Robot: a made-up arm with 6 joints.
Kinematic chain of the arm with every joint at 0, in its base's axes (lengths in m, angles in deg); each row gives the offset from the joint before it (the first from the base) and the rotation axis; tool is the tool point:
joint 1: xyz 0 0 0.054 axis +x
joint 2: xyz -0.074 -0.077 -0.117 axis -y
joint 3: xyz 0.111 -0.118 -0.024 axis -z
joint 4: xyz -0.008 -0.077 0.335 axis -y
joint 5: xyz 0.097 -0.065 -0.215 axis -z
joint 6: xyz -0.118 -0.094 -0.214 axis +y
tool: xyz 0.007 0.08 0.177
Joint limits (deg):
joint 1: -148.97..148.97
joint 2: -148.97..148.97
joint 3: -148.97..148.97
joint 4: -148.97..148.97
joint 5: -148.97..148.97
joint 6: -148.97..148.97
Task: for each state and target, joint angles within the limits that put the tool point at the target. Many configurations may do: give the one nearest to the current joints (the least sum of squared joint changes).
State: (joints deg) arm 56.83 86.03 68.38 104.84 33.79 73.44
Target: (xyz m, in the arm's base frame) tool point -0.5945 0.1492 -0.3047
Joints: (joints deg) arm 86.45 82.39 113.09 112.49 34.15 40.22
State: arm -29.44 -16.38 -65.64 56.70 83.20 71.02
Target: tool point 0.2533 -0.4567 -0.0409
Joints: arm -53.75 -44.11 -36.59 30.48 85.69 79.65
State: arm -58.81 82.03 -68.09 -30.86 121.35 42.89
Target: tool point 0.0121 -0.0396 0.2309
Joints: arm -47.42 61.40 -83.78 -9.30 124.45 26.76
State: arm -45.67 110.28 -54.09 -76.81 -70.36 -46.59
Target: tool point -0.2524 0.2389 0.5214
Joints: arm -79.24 103.04 -86.40 -55.04 -83.59 -40.60
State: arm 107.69 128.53 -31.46 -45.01 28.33 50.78
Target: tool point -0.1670 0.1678 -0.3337
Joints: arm 105.84 133.23 -44.05 -45.54 28.79 43.97
